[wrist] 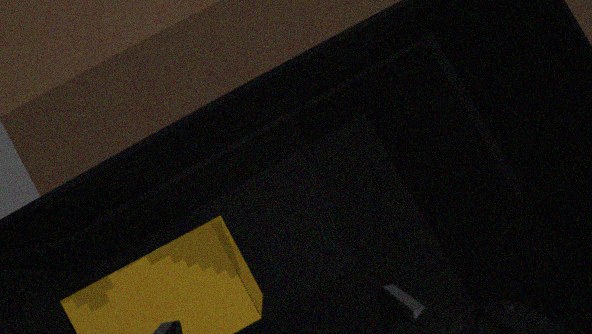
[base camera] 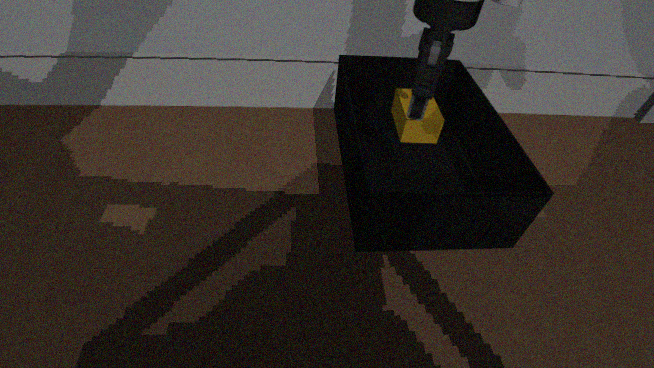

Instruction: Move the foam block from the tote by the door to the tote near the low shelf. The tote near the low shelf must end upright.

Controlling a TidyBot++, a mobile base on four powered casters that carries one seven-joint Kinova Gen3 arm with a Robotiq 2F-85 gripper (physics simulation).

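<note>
The yellow foam block lies inside a black tote, toward the tote's far end in the base camera view. The tote stands upright. The views do not tell which of the two totes it is. My gripper is open and empty. In the base camera view it is seen edge-on, its fingers overlapping the block. In the wrist view one fingertip shows over the block's lower edge and the other over the dark tote interior to the right of the block. The exact height above the block is hard to tell.
A light grey wall stands behind the tote, with brown floor around it. Large shadows fall on both. A dark thin piece shows at the right edge of the base camera view. The door, low shelf and second tote do not show.
</note>
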